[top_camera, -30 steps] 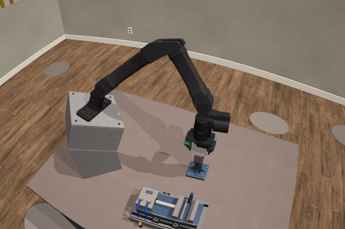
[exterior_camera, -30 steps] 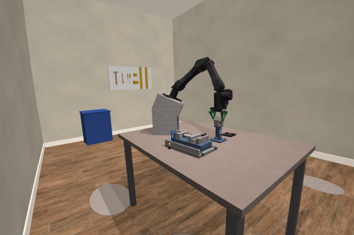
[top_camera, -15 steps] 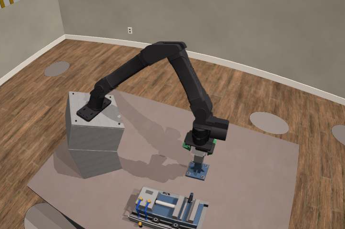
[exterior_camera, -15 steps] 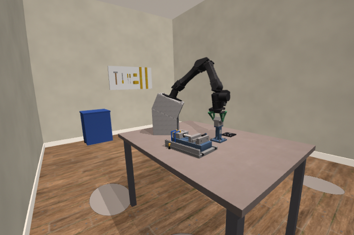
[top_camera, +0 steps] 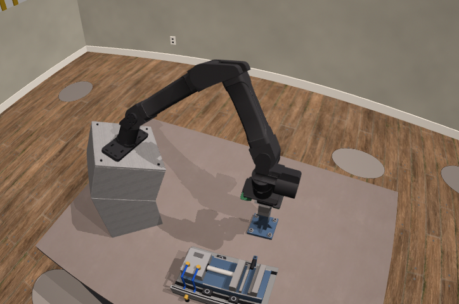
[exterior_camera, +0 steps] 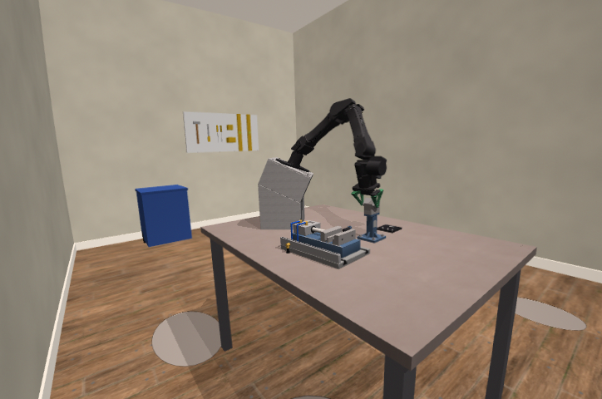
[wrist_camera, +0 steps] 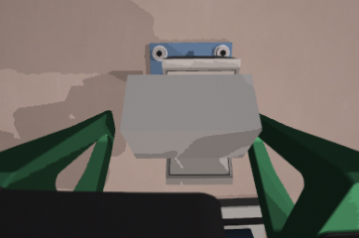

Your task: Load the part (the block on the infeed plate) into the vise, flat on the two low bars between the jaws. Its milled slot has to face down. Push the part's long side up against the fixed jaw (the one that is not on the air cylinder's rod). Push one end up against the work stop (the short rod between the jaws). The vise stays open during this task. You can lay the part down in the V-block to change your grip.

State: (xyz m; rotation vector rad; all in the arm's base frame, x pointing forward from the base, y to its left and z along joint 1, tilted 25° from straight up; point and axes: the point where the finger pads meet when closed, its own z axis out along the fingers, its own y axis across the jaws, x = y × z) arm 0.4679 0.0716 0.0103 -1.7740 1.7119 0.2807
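Now: hand 1 cm to the right of the part. Also, from my hand: black infeed plate (18 cm to the left, 15 cm below, 2 cm behind); work stop rod (20 cm to the right, 6 cm below, 4 cm ahead); piston rod (25 cm to the right, 7 cm below, 4 cm behind).
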